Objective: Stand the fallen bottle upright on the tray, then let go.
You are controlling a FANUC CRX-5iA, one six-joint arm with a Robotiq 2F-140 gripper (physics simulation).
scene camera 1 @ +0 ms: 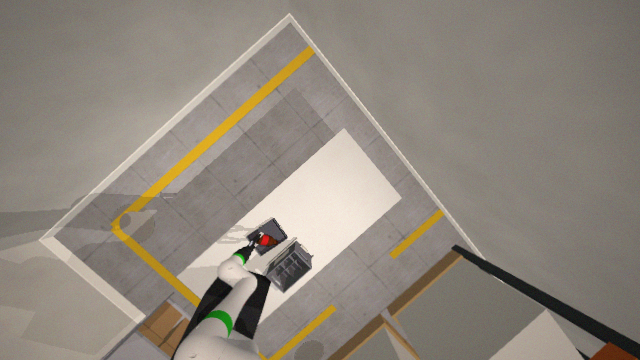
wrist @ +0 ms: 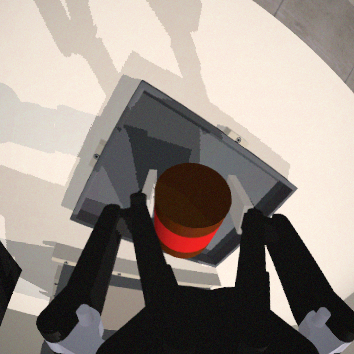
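What I can see in the pictures is a brown bottle, along with my gripper.
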